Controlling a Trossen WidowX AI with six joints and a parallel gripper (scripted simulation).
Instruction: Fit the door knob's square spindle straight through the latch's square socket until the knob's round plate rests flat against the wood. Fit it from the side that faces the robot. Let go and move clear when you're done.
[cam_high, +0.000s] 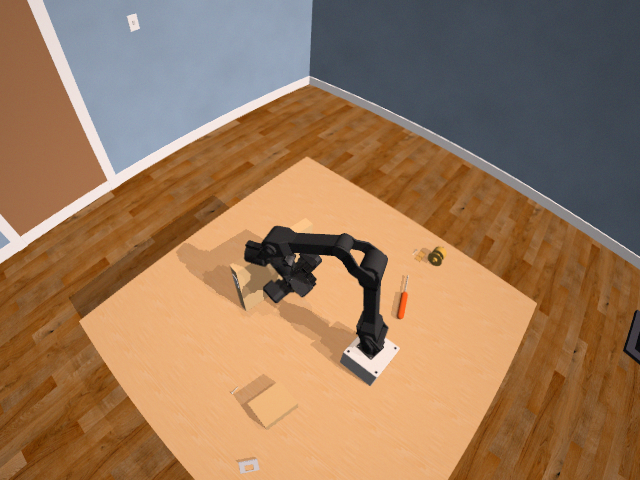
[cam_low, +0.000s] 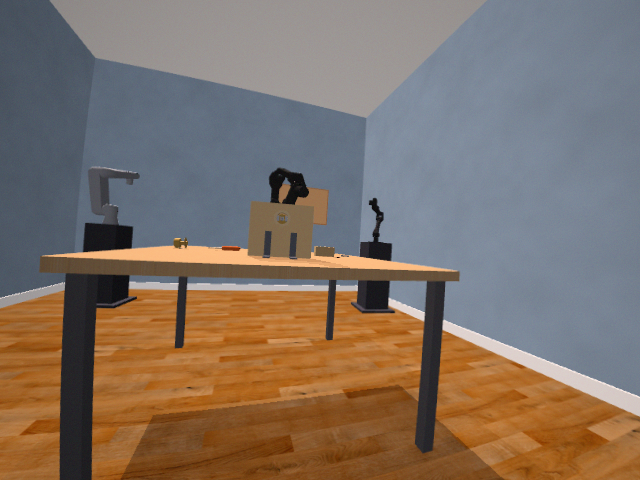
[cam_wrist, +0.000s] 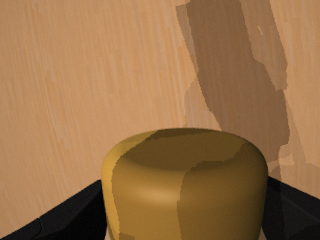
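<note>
My gripper is now 130 mm short of the square socket, 30 mm above it and 10 mm to the left of it. From my hand the other things lie so: upright wooden slab: 130 mm ahead, 50 mm below, 10 mm to the right; orange screwdriver: 340 mm to the right, 220 mm behind, 200 mm below; small wood block: 280 mm to the left, 210 mm behind, 180 mm below.
</note>
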